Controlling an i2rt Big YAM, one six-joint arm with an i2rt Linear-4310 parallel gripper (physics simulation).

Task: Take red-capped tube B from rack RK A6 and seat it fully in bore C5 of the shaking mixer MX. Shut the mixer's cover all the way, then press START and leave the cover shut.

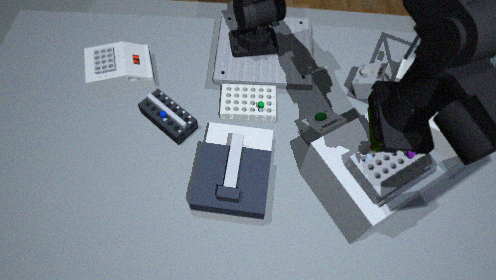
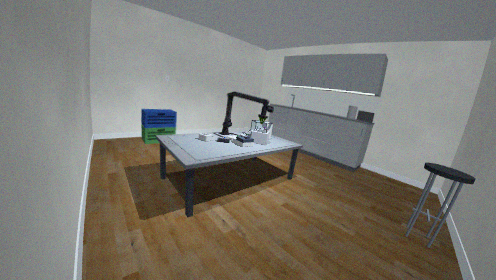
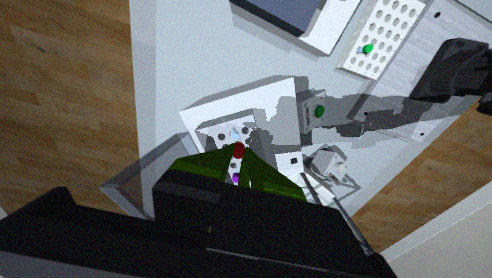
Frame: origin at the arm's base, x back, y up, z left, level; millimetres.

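Seen in the pictures: gripper, fingertip midpoint: (image 1: 375,146) (image 2: 261,123) (image 3: 238,150); arm's base, origin of the base link: (image 1: 253,44) (image 2: 225,134) (image 3: 440,73).
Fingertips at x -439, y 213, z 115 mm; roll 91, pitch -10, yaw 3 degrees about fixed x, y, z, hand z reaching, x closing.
Pixels of each thing's middle, then the offset from my fingertips to it. "spot": a spot on its surface instead.
- tube's red cap, body centre: (image 3: 238,150) dz -1, dx +0, dy +1 mm
- white mixer, surface spot: (image 3: 227,106) (image 1: 350,184) spot: dz -19, dx -23, dy -94 mm
- purple-capped tube, body centre: (image 3: 237,169) (image 1: 406,158) dz +83, dx +1, dy -68 mm
- white rack, body centre: (image 1: 248,103) (image 3: 374,40) dz -156, dx +253, dy -214 mm
- green-capped tube, body centre: (image 1: 260,109) (image 3: 359,50) dz -132, dx +220, dy -197 mm
- dark-lidded box, body centre: (image 1: 234,166) (image 2: 242,139) dz -210, dx +77, dy -178 mm
- black rack with a blue-capped tube, surface spot: (image 1: 163,114) spot: dz -349, dx +217, dy -172 mm
- white device with a red display, body centre: (image 1: 119,66) (image 2: 207,136) dz -455, dx +386, dy -194 mm
- white-knobbed box, surface spot: (image 1: 367,75) (image 3: 336,167) spot: dz +127, dx +261, dy -161 mm
My gripper (image 1: 376,148) (image 3: 238,150) is shut on the red-capped tube and holds it over the bore block of the mixer. The tube's red cap (image 3: 239,151) is between the green fingertips; its pale tip (image 1: 369,157) (image 3: 235,134) points down at the block. I cannot tell whether the tip is in a bore. The white mixer (image 1: 351,182) (image 3: 227,106) has a purple-capped tube (image 1: 411,154) (image 3: 235,178) in its block. Its clear cover (image 3: 150,172) stands open. A box with a green button (image 1: 320,116) (image 3: 319,111) is beside the mixer; its lettering is unreadable.
A white rack (image 1: 247,118) holds a green-capped tube (image 1: 260,104) (image 3: 368,48). A dark-lidded box (image 1: 215,167), a black rack with a blue-capped tube (image 1: 163,114) and a white device with a red display (image 1: 136,59) stand left. A white-knobbed box (image 1: 367,75) (image 3: 330,165) stands behind the mixer.
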